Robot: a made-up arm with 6 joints. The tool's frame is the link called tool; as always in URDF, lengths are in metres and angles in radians. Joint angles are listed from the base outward.
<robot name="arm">
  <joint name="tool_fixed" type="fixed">
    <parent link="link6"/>
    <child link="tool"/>
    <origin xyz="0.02 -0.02 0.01" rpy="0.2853 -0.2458 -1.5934"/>
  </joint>
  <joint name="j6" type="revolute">
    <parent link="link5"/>
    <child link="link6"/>
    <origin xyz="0.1 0.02 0.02" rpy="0 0 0"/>
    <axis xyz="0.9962 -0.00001 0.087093"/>
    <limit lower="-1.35" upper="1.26"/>
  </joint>
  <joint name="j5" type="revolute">
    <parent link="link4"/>
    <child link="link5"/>
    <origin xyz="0 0.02 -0.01" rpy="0 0 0"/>
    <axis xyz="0.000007 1 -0.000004"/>
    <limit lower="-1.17" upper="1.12"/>
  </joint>
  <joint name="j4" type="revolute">
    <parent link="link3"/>
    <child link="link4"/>
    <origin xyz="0.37 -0.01 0.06" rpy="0 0 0"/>
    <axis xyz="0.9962 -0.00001 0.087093"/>
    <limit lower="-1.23" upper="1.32"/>
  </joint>
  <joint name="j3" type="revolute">
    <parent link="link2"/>
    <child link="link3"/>
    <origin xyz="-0.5 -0.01 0.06" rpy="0 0 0"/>
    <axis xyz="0.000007 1 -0.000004"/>
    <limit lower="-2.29" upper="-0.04"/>
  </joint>
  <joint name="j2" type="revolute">
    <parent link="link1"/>
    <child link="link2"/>
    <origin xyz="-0.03 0.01 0.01" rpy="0 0 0"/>
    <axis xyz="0.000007 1 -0.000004"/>
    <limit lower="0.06" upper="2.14"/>
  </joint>
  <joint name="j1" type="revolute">
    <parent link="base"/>
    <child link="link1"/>
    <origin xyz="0.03 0.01 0.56" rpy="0 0 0"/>
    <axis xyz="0 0 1"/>
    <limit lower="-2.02" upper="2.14"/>
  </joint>
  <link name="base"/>
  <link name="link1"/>
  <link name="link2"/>
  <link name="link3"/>
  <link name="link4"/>
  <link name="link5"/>
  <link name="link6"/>
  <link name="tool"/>
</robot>
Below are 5 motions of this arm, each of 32 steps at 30 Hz.
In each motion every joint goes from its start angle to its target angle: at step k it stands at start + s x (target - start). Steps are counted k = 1, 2, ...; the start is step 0. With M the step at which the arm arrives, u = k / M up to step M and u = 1 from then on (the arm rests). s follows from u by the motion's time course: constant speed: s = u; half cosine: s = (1 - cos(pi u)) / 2; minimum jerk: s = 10 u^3 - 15 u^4 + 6 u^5.
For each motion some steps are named. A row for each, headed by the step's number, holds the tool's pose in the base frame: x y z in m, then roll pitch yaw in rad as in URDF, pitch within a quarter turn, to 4 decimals.
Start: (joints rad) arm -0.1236 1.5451 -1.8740 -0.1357 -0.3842 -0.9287
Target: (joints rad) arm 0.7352 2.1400 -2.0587 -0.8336 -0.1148 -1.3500
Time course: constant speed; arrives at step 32
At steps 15, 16, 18, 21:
15: 0.6043 0.2248 1.2023 2.3224 -1.0293 2.9199
16: 0.6093 0.2441 1.1909 2.3949 -1.0289 2.8706
18: 0.6171 0.2835 1.1673 2.5380 -1.0190 2.7749
21: 0.6225 0.3443 1.1304 2.7379 -0.9830 2.6493

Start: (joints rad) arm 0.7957 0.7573 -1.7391 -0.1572 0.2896 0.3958
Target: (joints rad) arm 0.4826 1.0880 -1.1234 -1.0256 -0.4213 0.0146
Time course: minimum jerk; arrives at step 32
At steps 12, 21, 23, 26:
12: 0.0407 0.0243 1.3523 0.9423 -0.2371 -1.1245
21: 0.1861 0.1432 1.2235 1.0467 -0.8727 -1.5174
23: 0.2071 0.1569 1.1928 1.0896 -0.9889 -1.5709
26: 0.2269 0.1688 1.1584 1.1456 -1.1095 -1.6271

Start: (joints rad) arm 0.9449 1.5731 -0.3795 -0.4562 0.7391 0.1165
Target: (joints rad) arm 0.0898 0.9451 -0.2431 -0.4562 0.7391 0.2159
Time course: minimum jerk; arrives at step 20
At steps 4, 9, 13, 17, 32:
4: 0.1714 0.1418 0.6288 -1.6885 -0.1736 -0.1460
9: 0.1729 0.0729 0.6632 -1.5264 -0.2633 -0.5127
13: 0.1441 0.0142 0.6859 -1.3470 -0.3371 -0.9061
17: 0.1175 -0.0092 0.6930 -1.2365 -0.3700 -1.1421
32: 0.1138 -0.0116 0.6936 -1.2222 -0.3737 -1.1725

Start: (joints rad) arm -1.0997 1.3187 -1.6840 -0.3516 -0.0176 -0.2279
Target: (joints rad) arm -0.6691 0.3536 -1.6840 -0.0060 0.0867 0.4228
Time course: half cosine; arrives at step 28
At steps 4, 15, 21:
4: 0.1843 -0.2447 1.3328 0.8642 -0.6590 -3.0959
15: -0.0231 0.0857 1.3935 1.1610 -0.1516 -2.6582
21: -0.2005 0.2280 1.3405 1.4004 0.0130 -2.2820

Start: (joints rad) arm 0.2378 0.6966 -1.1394 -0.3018 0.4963 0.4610
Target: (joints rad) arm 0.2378 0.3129 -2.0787 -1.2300 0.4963 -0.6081
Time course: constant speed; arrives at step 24
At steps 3, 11, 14, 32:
3: 0.0356 -0.0054 1.2068 0.4335 -0.2385 -1.5908
11: -0.1637 -0.0662 1.3052 1.0148 -0.4800 -2.2214
14: -0.2515 -0.0908 1.3190 1.2006 -0.4403 -2.5084
32: -0.5555 -0.1735 1.2595 1.3024 -0.1107 2.9583

